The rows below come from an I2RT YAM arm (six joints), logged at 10 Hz.
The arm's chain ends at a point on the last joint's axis. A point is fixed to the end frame.
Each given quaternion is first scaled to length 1.
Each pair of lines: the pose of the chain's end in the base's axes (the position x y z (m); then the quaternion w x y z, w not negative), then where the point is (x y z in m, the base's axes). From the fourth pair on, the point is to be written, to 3 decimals.
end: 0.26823 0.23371 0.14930 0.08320 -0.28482 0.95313 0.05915
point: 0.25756 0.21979 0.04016
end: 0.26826 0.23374 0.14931 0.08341 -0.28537 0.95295 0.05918
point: 0.25766 0.21982 0.04017
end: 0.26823 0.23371 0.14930 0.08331 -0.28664 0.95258 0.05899
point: 0.25768 0.21970 0.04016
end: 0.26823 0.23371 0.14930 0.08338 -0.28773 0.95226 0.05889
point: 0.258 0.220 0.040
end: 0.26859 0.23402 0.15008 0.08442 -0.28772 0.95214 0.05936
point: 0.258 0.220 0.041
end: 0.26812 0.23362 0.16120 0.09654 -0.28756 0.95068 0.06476
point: 0.260 0.222 0.052
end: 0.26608 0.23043 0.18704 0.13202 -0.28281 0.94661 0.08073
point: 0.264 0.224 0.077
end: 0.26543 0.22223 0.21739 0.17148 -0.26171 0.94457 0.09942
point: 0.270 0.223 0.107
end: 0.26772 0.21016 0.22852 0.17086 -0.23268 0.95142 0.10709
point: 0.271 0.213 0.118
